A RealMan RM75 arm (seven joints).
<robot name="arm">
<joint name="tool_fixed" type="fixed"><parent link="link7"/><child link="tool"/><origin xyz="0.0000 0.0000 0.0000"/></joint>
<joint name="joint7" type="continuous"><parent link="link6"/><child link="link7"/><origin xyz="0.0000 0.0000 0.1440"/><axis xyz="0 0 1"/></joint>
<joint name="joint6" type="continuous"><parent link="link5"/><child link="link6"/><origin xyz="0.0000 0.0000 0.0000"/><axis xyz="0 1 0"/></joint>
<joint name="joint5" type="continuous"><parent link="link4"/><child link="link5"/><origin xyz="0.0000 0.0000 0.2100"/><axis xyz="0 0 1"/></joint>
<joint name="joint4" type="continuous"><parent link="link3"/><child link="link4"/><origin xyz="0.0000 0.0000 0.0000"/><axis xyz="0 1 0"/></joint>
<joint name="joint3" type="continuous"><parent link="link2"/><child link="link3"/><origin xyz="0.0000 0.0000 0.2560"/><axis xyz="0 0 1"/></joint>
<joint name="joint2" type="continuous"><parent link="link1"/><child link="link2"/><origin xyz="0.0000 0.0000 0.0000"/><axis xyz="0 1 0"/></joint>
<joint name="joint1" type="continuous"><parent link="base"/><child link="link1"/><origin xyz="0.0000 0.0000 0.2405"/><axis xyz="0 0 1"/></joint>
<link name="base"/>
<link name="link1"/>
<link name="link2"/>
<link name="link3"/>
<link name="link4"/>
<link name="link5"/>
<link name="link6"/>
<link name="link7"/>
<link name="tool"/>
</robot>
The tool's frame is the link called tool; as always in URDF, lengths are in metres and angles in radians. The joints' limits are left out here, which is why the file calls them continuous.
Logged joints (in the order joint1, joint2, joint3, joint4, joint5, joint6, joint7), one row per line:
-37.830, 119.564, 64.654, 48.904, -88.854, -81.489, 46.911
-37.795, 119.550, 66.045, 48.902, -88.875, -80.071, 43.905
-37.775, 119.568, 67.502, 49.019, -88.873, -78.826, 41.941
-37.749, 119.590, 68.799, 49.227, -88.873, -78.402, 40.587
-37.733, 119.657, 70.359, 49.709, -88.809, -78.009, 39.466
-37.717, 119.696, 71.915, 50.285, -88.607, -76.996, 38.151
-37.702, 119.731, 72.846, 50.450, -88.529, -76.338, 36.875
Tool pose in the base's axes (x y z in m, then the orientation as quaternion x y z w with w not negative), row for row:
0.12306, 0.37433, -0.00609, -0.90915, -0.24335, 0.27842, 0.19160
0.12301, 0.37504, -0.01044, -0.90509, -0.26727, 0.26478, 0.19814
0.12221, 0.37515, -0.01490, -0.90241, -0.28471, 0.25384, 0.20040
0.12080, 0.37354, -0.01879, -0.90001, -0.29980, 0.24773, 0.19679
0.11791, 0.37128, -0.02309, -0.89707, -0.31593, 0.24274, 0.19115
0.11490, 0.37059, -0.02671, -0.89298, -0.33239, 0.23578, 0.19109
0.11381, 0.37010, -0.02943, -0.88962, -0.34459, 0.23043, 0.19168
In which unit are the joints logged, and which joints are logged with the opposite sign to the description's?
The joints are logged in degrees. Opposite sign: joint1, joint3, joint4.
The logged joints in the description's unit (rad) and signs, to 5 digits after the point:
0.66026, 2.08679, -1.12843, -0.85354, -1.55079, -1.42225, 0.81875
0.65965, 2.08654, -1.15270, -0.85350, -1.55116, -1.39750, 0.76629
0.65930, 2.08686, -1.17813, -0.85554, -1.55113, -1.37577, 0.73201
0.65884, 2.08724, -1.20077, -0.85917, -1.55113, -1.36837, 0.70838
0.65857, 2.08841, -1.22800, -0.86759, -1.55001, -1.36151, 0.68881
0.65829, 2.08909, -1.25515, -0.87764, -1.54648, -1.34383, 0.66586
0.65802, 2.08970, -1.27140, -0.88052, -1.54512, -1.33235, 0.64359

